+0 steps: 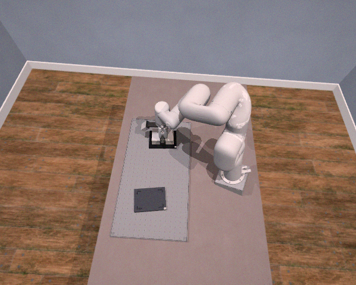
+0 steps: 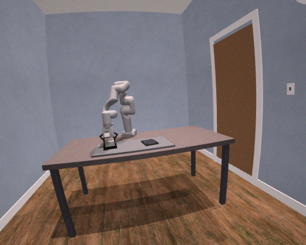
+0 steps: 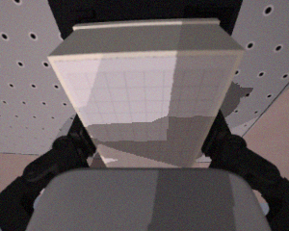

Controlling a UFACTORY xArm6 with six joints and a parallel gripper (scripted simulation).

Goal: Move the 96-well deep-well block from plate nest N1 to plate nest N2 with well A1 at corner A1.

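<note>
My gripper is now right at the white deep-well block. Round my hand: black plate nest N2 (3 cm below); then dark plate nest N1 (11 cm ahead, 35 cm to the left, 3 cm below).
</note>
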